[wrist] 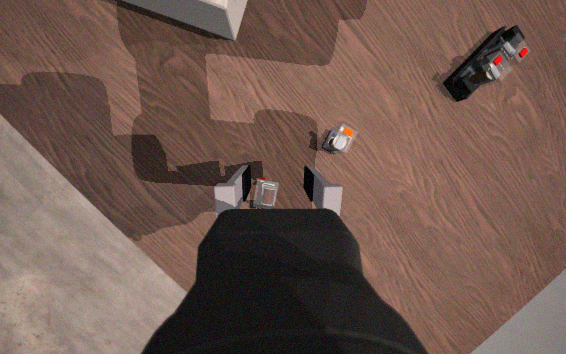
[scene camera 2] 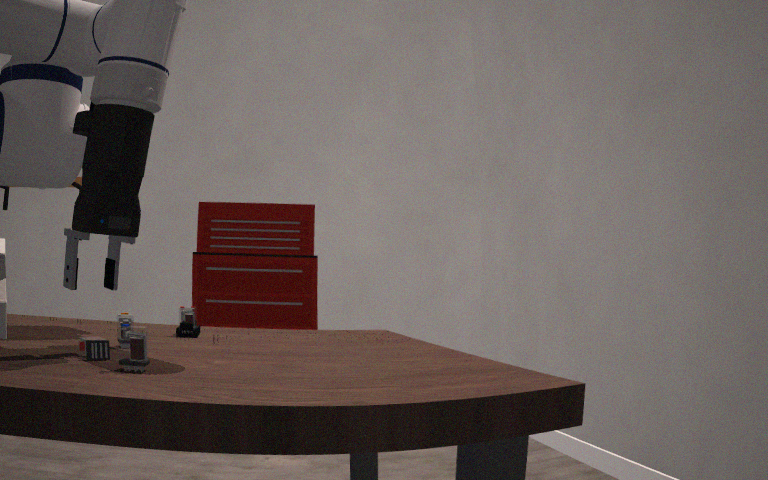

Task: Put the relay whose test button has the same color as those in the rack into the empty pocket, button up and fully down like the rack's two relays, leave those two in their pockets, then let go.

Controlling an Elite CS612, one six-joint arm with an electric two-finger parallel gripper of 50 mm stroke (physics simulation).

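Note:
The rack is black and holds two upright relays with red test buttons. A clear relay with a red button lies on its side on the table. A relay with an orange button stands upright between it and the rack. Another upright relay stands nearer the front edge in the scene view; its button colour cannot be told there. My gripper is open and empty, high above the table. In the wrist view the lying relay appears between the fingers, nearer the left one, but far below them.
A wooden table carries the parts. A pale block-like object shows at the wrist view's top edge. A red tool cabinet stands behind the table. The table's edge runs diagonally at lower left in the wrist view.

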